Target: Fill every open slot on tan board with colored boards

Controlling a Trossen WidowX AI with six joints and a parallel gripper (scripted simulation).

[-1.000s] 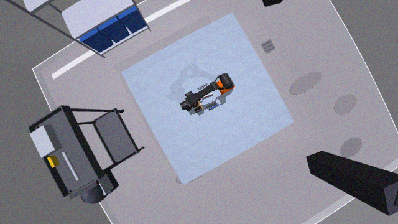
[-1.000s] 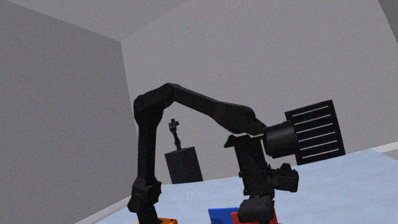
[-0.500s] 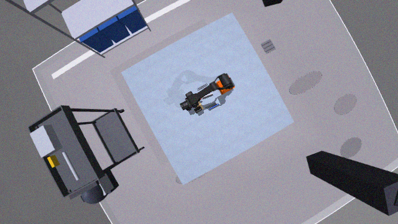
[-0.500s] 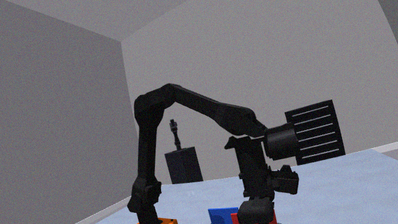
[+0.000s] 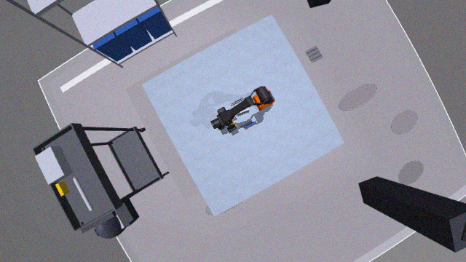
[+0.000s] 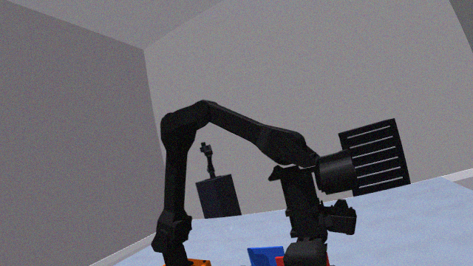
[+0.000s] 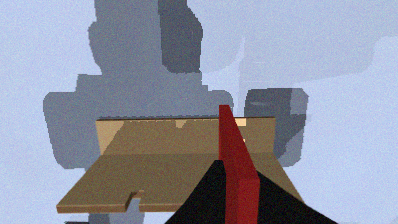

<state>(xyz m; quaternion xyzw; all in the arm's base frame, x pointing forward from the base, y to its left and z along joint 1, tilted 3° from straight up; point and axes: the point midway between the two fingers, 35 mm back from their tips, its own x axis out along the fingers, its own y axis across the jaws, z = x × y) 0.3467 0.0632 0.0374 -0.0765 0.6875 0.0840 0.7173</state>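
My gripper tip is now 20 mm past the red board and 10 mm to the left of it. Round my gripper tip: blue board 170 mm behind, 90 mm to the left, 40 mm below; tan board 30 mm below, 30 mm behind, 20 mm to the left.
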